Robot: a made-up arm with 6 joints.
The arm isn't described. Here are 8 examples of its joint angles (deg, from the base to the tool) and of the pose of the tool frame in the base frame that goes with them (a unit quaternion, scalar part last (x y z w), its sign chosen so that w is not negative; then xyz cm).
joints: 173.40 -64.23 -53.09 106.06 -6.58 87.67
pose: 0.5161 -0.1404 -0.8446 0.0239 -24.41 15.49 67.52
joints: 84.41 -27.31 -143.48 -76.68 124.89 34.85
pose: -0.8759 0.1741 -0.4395 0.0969 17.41 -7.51 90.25
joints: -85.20 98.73 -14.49 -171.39 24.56 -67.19
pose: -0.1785 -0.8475 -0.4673 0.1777 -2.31 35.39 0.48
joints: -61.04 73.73 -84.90 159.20 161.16 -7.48
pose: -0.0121 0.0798 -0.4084 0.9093 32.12 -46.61 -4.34
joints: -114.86 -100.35 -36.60 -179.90 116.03 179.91
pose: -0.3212 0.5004 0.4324 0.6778 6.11 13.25 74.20
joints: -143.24 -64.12 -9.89 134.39 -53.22 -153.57
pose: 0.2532 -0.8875 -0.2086 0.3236 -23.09 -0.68 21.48
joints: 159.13 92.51 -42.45 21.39 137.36 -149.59
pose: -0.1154 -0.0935 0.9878 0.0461 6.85 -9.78 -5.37
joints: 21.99 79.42 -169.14 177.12 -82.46 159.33
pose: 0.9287 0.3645 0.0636 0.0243 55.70 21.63 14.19
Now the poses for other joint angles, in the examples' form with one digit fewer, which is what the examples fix.
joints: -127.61 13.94 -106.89 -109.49 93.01 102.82
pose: -0.284 -0.504 -0.175 0.796 -50.3 -41.9 62.1
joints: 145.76 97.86 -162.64 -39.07 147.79 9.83
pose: 0.352 0.619 0.182 0.678 -40.5 40.9 -6.9
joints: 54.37 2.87 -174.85 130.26 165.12 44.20
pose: -0.339 -0.923 0.120 0.137 -14.2 -0.3 80.4
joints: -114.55 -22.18 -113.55 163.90 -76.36 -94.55
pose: -0.187 -0.840 0.441 0.253 -14.3 -20.0 67.1
